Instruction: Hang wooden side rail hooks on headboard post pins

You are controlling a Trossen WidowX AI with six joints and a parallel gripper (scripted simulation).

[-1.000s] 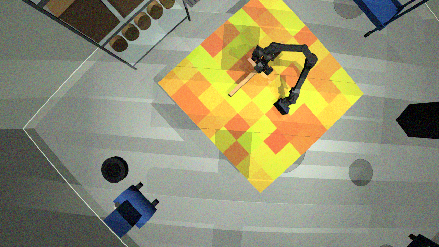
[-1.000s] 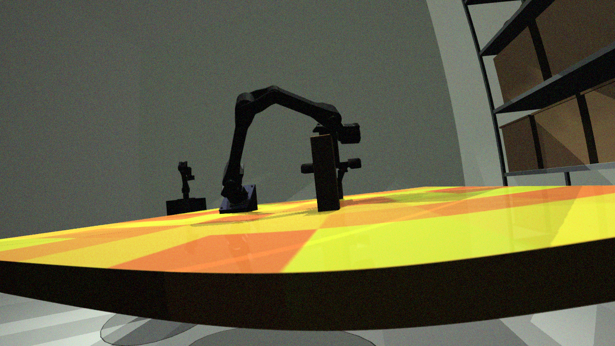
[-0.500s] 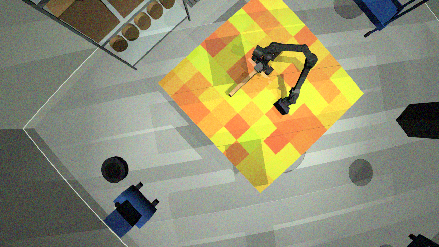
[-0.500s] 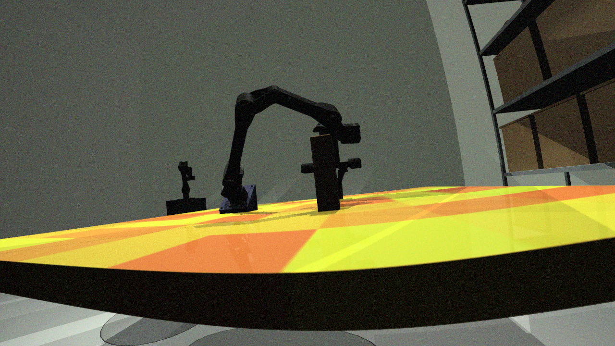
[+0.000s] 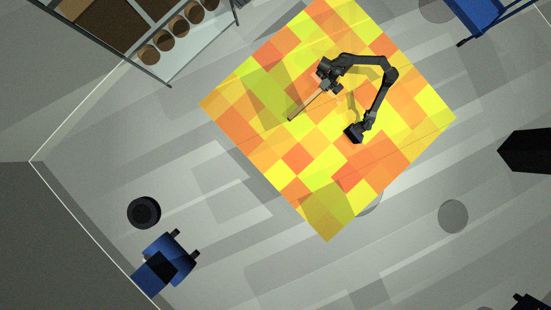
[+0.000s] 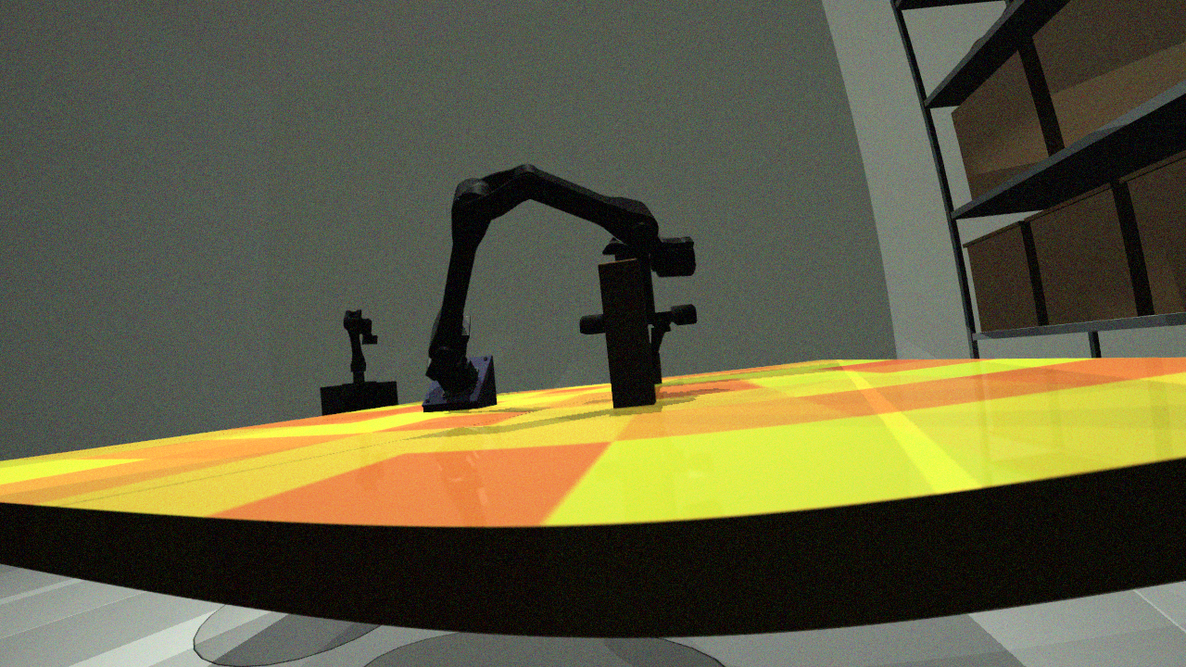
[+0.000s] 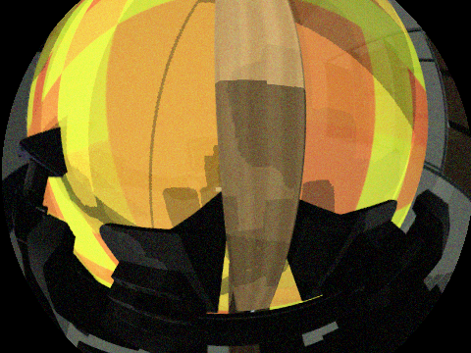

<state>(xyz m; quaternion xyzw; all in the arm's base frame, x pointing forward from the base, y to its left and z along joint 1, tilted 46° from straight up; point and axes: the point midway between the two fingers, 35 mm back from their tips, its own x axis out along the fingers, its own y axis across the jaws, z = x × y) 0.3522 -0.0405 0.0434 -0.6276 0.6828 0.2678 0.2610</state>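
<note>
The headboard post lies 16 cm to the right of my gripper tip and 4 cm above it.
</note>
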